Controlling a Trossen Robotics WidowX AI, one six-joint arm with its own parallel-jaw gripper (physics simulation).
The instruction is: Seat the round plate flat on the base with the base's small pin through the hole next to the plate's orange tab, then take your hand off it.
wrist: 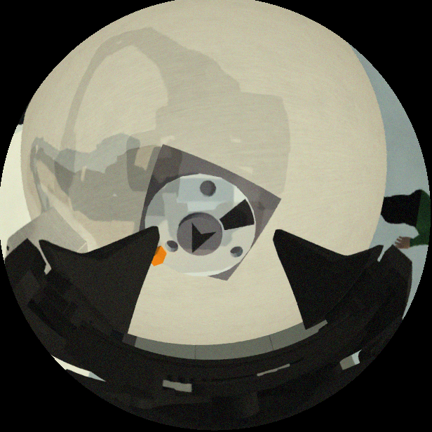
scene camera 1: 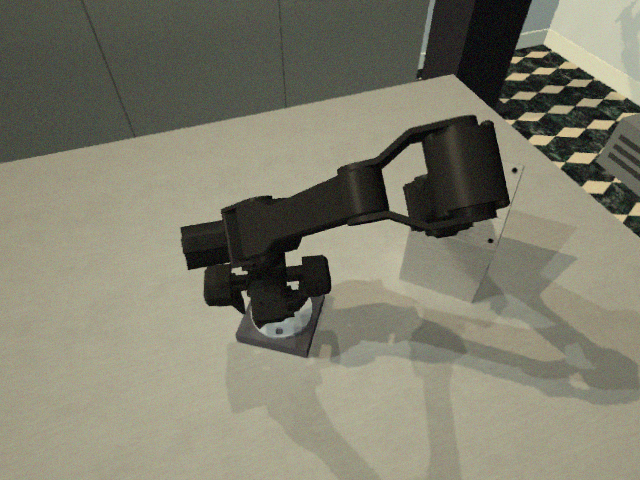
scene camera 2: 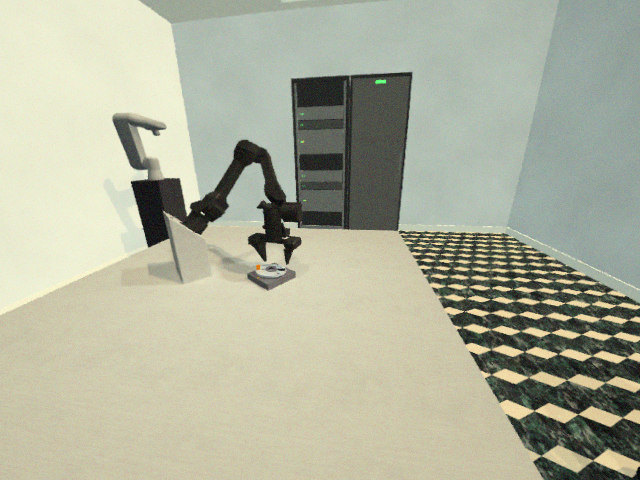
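The round white plate lies on the square dark grey base. It has a black wedge mark, three small holes and a large centre opening showing a dark hub with a black arrow. Its orange tab is beside the left fingertip in the wrist view, next to one small hole. The pin cannot be made out, nor whether the plate is fully flat. My gripper is open and empty, pointing down just above the plate, and hides part of it in scene camera 1.
A pale slanted block stands on the table near the arm's root. In scene camera 2, a dark server cabinet and a grey arm-like object on a black pedestal stand beyond the table.
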